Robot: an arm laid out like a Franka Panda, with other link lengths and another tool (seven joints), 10 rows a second.
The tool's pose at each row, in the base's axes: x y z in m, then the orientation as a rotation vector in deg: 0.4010 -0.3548 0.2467 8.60 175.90 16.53; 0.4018 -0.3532 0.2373 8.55 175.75 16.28; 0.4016 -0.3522 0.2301 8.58 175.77 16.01; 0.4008 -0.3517 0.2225 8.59 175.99 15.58; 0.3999 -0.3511 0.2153 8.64 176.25 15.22; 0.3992 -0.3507 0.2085 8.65 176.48 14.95; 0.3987 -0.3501 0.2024 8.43 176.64 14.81; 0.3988 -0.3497 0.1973 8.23 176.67 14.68; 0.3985 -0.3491 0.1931 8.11 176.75 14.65; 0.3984 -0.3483 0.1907 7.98 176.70 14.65; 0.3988 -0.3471 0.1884 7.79 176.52 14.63
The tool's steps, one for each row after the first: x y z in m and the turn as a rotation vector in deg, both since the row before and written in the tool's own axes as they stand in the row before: -0.0002 -0.0001 0.0096 0.14 -0.18 -0.05; 0.0006 -0.0004 0.0072 0.18 -0.01 0.01; 0.0012 -0.0010 0.0075 0.30 0.17 0.01; 0.0013 -0.0008 0.0071 0.26 0.22 0.04; 0.0010 -0.0009 0.0067 0.20 0.20 0.01; 0.0008 -0.0005 0.0061 0.10 0.14 -0.14; 0.0001 -0.0005 0.0051 0.08 0.02 -0.13; 0.0005 -0.0001 0.0042 0.03 0.08 -0.07; 0.0003 0.0004 0.0025 -0.01 -0.05 -0.09; -0.0002 0.0008 0.0025 -0.01 -0.18 -0.13
